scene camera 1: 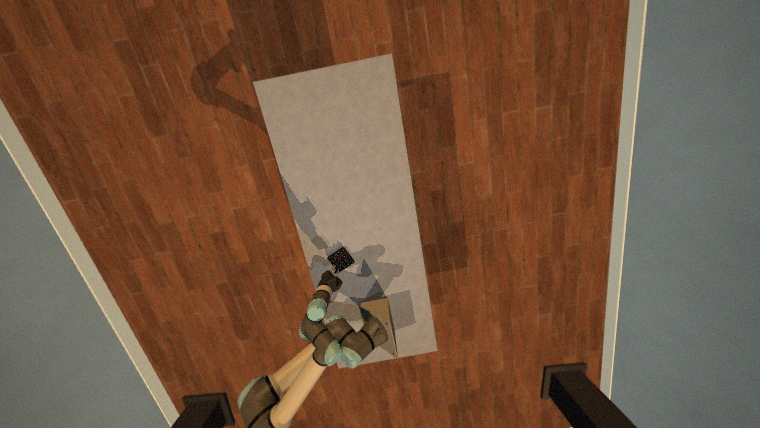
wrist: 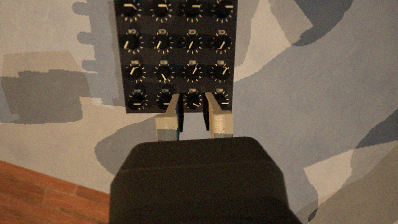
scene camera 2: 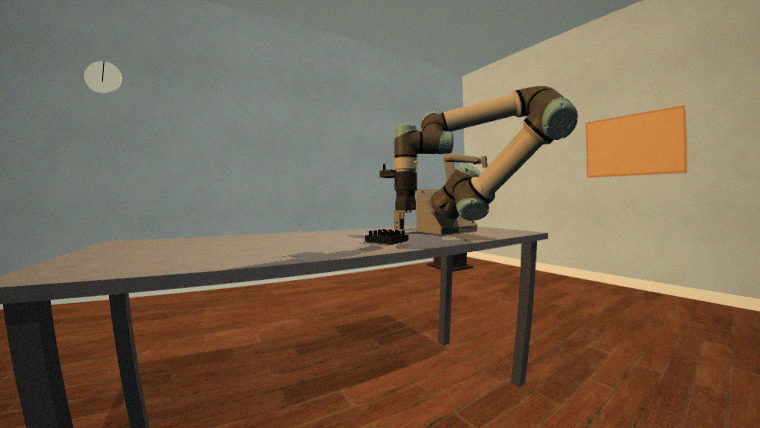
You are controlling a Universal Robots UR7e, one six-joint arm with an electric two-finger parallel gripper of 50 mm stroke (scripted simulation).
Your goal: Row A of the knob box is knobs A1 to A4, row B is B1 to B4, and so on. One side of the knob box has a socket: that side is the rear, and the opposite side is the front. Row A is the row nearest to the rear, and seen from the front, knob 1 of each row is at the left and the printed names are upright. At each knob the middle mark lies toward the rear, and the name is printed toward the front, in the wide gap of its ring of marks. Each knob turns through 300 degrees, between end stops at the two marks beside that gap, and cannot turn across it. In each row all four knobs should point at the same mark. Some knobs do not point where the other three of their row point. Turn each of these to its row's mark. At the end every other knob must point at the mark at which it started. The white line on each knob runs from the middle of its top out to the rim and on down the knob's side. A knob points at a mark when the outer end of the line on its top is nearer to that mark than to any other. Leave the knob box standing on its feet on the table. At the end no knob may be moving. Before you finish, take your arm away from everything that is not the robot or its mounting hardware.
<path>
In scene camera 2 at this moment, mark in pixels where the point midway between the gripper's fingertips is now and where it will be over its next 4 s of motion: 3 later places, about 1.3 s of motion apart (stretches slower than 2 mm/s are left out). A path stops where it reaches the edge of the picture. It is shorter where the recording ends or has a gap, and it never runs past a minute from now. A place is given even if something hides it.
The gripper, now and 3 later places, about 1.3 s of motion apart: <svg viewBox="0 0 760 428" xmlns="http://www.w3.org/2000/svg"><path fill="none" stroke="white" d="M399 229L398 221L398 218L399 215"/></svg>
</path>
